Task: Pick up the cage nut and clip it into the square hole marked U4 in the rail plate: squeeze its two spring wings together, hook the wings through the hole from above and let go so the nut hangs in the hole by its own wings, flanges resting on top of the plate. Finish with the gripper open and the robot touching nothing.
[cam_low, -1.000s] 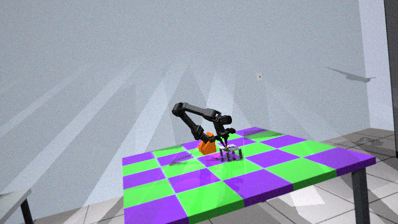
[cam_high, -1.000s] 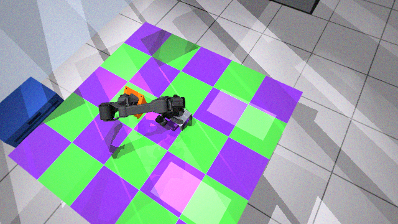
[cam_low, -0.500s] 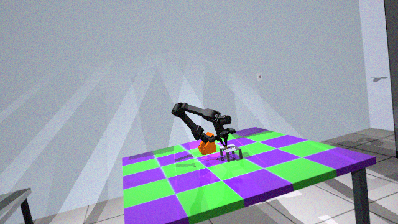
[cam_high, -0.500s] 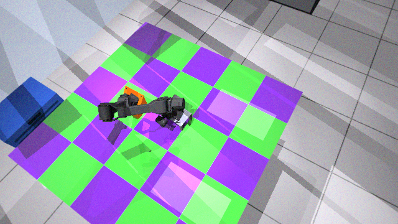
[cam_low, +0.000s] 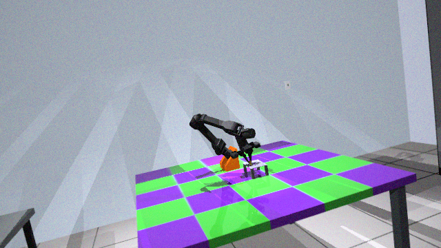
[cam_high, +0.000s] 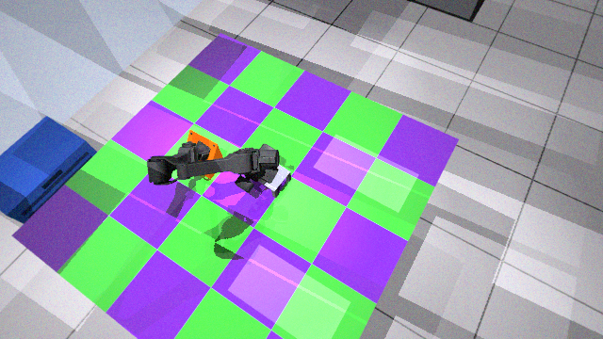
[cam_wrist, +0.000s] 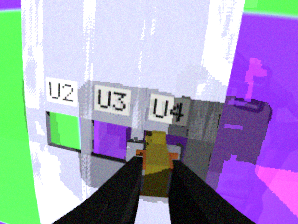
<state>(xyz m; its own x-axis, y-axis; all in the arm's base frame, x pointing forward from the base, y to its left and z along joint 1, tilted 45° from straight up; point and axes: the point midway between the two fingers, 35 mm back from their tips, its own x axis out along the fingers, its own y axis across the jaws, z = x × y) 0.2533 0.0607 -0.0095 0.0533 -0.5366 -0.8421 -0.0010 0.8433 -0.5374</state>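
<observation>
Now: gripper tip 1 cm above the cage nut.
</observation>
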